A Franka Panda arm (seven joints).
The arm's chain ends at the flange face. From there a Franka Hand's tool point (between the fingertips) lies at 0.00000 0.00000 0.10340 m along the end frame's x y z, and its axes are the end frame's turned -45 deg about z.
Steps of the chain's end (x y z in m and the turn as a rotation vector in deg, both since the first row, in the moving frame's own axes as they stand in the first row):
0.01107, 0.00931, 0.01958, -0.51, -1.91, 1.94
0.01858, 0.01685, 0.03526, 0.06, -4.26, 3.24
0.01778, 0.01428, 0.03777, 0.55, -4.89, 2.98
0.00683, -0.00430, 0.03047, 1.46, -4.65, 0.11
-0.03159, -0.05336, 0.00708, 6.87, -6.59, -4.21
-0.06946, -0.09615, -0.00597, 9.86, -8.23, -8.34
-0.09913, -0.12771, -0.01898, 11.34, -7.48, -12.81
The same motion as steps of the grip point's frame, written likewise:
-0.00181, 0.01257, 0.01952, 0.99, -1.71, 1.94
-0.00397, 0.01940, 0.03497, 3.05, -2.97, 3.24
-0.00287, 0.01560, 0.03739, 3.85, -3.07, 2.98
0.00381, -0.00600, 0.03010, 4.32, -2.26, 0.11
0.01512, -0.07716, 0.00566, 9.52, 0.20, -4.21
0.01926, -0.14007, -0.00855, 12.79, 1.15, -8.34
0.02239, -0.18454, -0.02186, 13.31, 2.73, -12.81

